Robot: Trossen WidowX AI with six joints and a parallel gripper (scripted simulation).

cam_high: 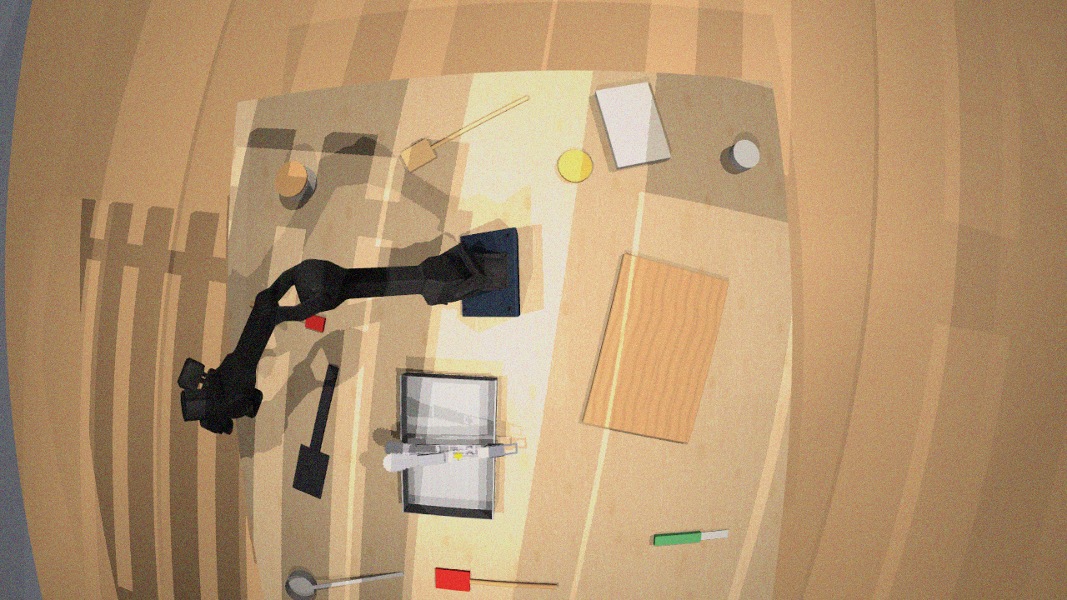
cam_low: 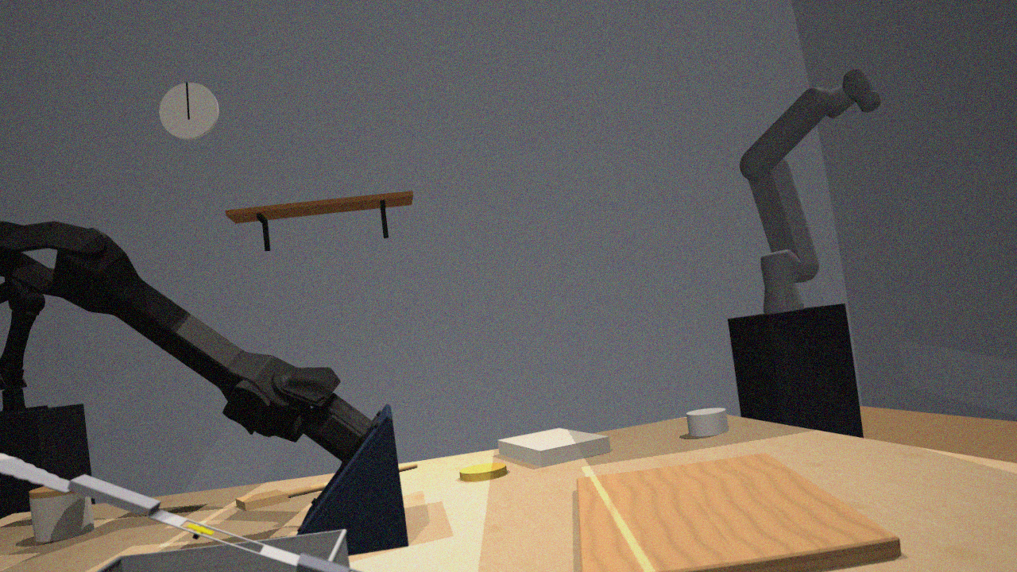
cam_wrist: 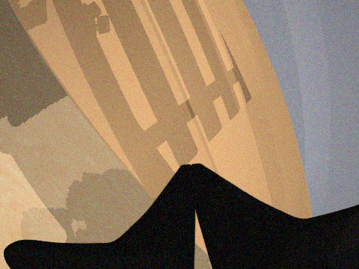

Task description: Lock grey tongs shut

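My gripper tip is 550 mm to the right of the yellow marker, 130 mm short of it and 20 mm above it. From my gripper tip the other things lie so: black spatula (210 mm to the left, 150 mm ahead, 120 mm below); red spatula (580 mm to the left, 470 mm ahead, 110 mm below); roasting tin (520 mm to the left, 130 mm ahead, 90 mm below).
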